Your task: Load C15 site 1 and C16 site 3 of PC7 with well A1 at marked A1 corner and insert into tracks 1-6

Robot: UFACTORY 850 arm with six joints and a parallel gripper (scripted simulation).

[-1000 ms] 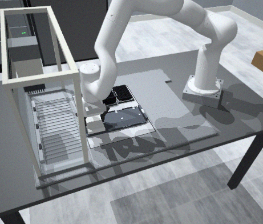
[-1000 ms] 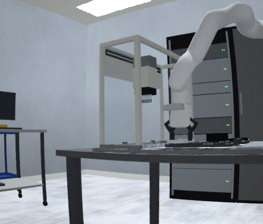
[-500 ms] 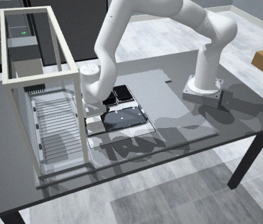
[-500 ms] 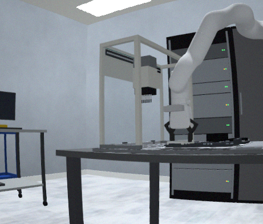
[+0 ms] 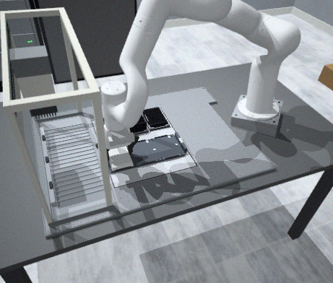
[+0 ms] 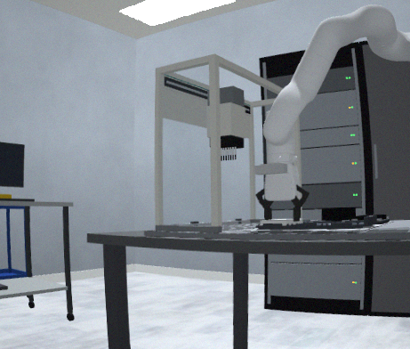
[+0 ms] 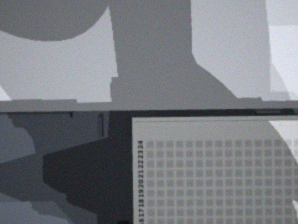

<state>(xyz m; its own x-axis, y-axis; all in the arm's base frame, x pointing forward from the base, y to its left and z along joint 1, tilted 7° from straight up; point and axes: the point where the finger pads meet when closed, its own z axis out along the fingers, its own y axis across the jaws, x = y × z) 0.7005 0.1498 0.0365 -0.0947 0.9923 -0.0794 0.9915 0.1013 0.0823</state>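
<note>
Now: the plate C15 20 cm behind my hand, 22 cm to the right of it and 1 cm below it. From my hand the other things lie so: plate carrier PC7: 11 cm behind, 1 cm to the right, 1 cm below; then nest S1: 20 cm behind, 22 cm to the right, 2 cm below; then nest S3: 1 cm ahead, 20 cm to the right, 2 cm below.
</note>
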